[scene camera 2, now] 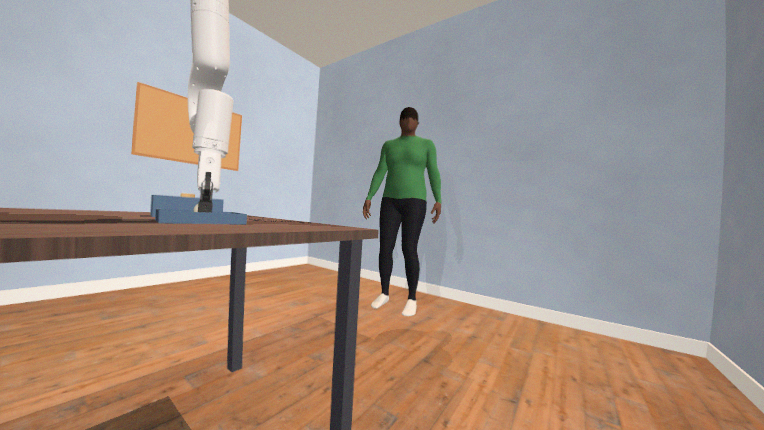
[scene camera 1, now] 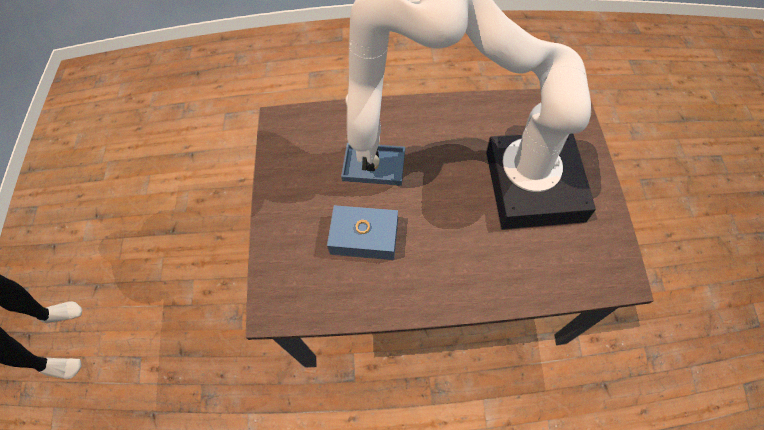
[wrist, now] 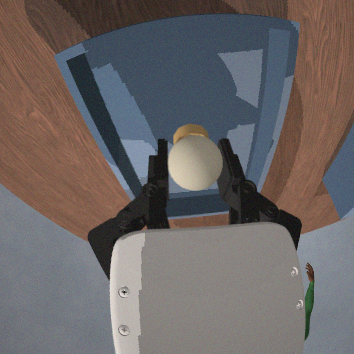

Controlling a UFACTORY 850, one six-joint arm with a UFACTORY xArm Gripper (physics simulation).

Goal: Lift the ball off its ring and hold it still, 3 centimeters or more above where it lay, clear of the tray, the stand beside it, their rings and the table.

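Observation:
The pale cream ball is low inside the blue tray. My gripper points down into the tray, and its black fingers are shut on the ball, one on each side. The ball's orange ring shows partly from behind the ball in the wrist view. The ball is at or very close to this ring; any gap between them is hidden.
The blue stand is beside the tray, with an orange ring on top. The arm's black base is on the same table. A person stands beyond the table.

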